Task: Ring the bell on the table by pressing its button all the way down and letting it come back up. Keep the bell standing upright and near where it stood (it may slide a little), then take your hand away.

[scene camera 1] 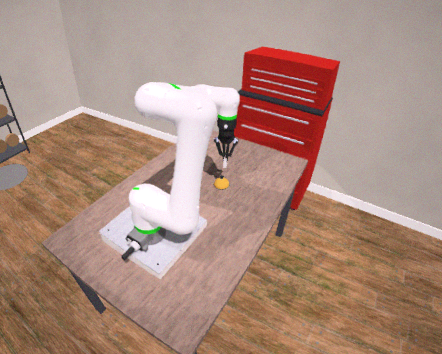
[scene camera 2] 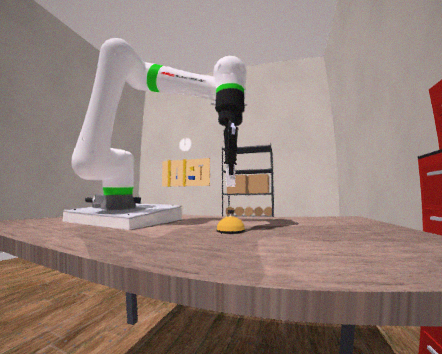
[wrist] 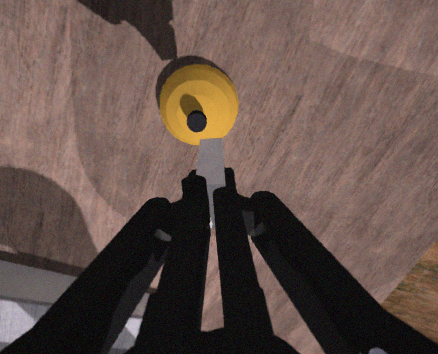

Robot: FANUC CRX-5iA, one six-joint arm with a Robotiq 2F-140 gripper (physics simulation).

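Places are measured from the arm's base along level axes (x ahead, y left, z up), in centimetres.
Pixels of known places: gripper, fingertip midpoint: (scene camera 1: 224, 166) (scene camera 2: 230, 186) (wrist: 212, 156); arm's base at its link origin: (scene camera 1: 149, 231) (scene camera 2: 118, 207).
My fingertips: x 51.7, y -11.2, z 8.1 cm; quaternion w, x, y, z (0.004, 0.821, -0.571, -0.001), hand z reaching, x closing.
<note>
Ahead of a thing's pixels: the offset from my fingertips to its top centre. Level surfaces: height alone.
The bell @[dx -0.3, dy +1.4, dz -7.1 cm] (scene camera 1: 221, 184) (scene camera 2: 230, 225) (wrist: 220, 100) is a yellow dome standing upright on the table @[dz -13.7 cm] (scene camera 1: 220, 280) (scene camera 2: 310, 260) (wrist: 325, 150). Its black button @[dx -0.3, dy +1.4, dz -7.1 cm] (scene camera 1: 222, 177) (scene camera 2: 230, 213) (wrist: 196, 121) sticks up from the top of the dome. My gripper (scene camera 1: 225, 163) (scene camera 2: 230, 181) (wrist: 212, 156) points down and is shut with nothing between its fingers. In scene camera 2 its tips are above the button, with a gap between them. In the wrist view the tips overlap the dome's lower edge, and the button shows just beyond them, slightly left.
The arm's base stands on a pale plate (scene camera 1: 112, 232) (scene camera 2: 100, 218) on the table. A red tool cabinet (scene camera 1: 285, 75) (scene camera 2: 434, 192) stands beyond the table. A shelf rack (scene camera 2: 272, 172) with boxes and a pegboard (scene camera 2: 206, 172) are in the background of scene camera 2.
</note>
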